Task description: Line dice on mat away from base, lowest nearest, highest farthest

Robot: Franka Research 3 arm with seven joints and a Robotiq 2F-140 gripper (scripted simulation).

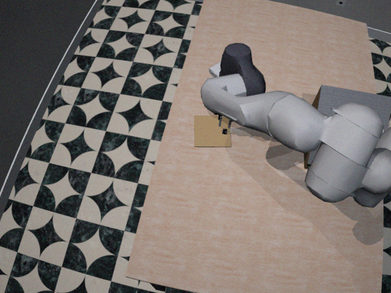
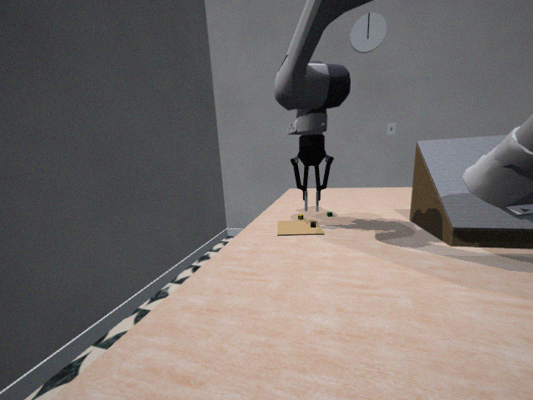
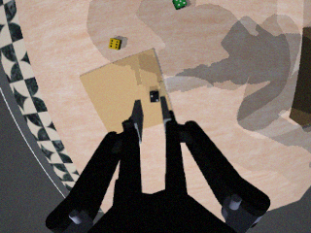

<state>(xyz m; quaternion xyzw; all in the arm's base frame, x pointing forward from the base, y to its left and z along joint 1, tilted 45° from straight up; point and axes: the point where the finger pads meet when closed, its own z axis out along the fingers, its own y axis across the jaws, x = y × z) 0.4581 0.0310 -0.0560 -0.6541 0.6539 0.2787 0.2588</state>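
Right now my hand is 6 cm past the green die, 14 cm to the left of it and 8 cm above it. Round my hand: yellow die: 4 cm ahead, 10 cm to the right, 8 cm below; tan mat: 4 cm ahead, 9 cm below; black die: 8 cm below.
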